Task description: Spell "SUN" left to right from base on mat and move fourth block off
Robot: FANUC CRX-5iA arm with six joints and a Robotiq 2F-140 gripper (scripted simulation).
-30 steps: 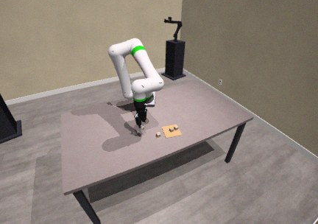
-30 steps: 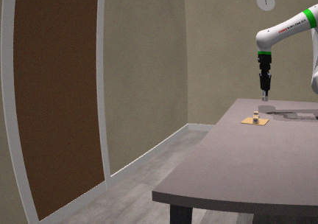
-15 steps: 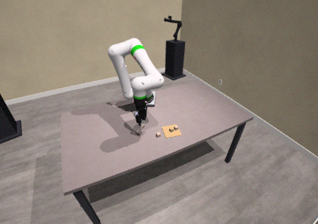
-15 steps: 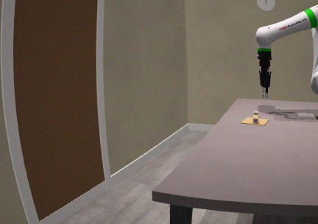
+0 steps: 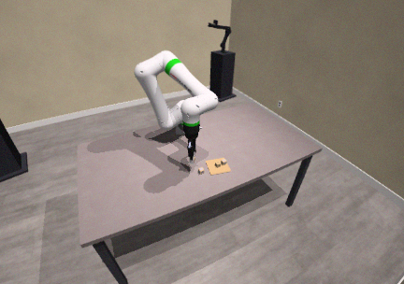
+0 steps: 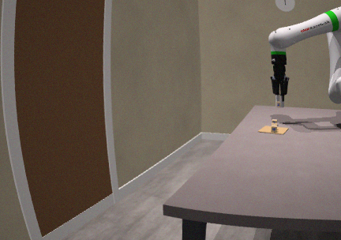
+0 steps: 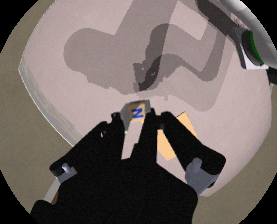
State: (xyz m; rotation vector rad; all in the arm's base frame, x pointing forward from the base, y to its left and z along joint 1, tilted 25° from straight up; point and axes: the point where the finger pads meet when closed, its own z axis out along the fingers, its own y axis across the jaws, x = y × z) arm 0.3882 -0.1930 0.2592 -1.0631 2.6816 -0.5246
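The tan letter block is 6 cm ahead of my hand, 17 cm to the left of it and 11 cm below it. The rest, counted from my hand: tan mat (6 cm ahead, 17 cm to the left, 13 cm below).
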